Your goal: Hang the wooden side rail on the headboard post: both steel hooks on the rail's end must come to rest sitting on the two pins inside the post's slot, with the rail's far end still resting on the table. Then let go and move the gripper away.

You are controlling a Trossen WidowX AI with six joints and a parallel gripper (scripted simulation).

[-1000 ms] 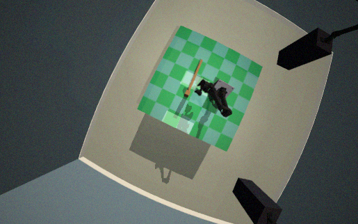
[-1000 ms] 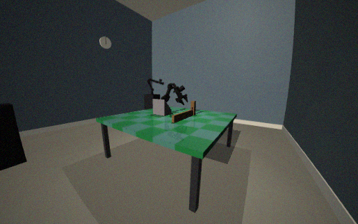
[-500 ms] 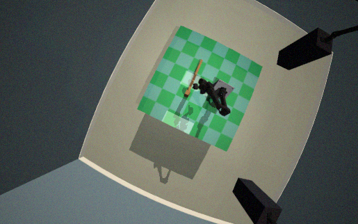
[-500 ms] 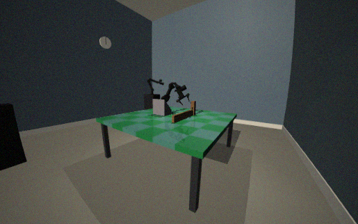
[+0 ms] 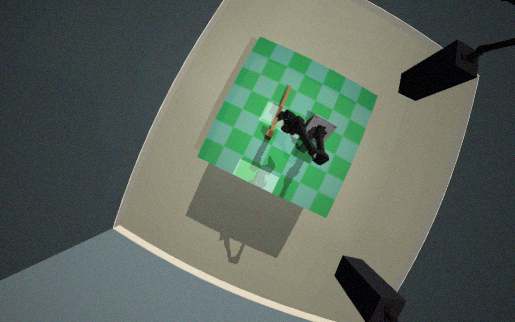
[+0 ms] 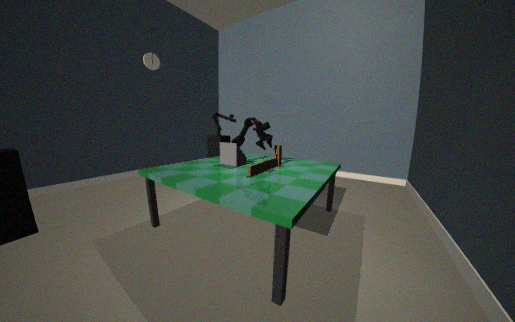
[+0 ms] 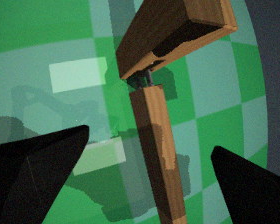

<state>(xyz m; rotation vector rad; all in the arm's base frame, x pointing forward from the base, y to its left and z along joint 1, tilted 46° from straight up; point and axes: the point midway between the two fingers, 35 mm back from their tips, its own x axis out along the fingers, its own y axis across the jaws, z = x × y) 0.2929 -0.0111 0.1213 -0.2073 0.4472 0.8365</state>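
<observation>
Right now the headboard post is 8 cm to the left of my gripper tip, 7 cm below it and 6 cm ahead of it.
</observation>
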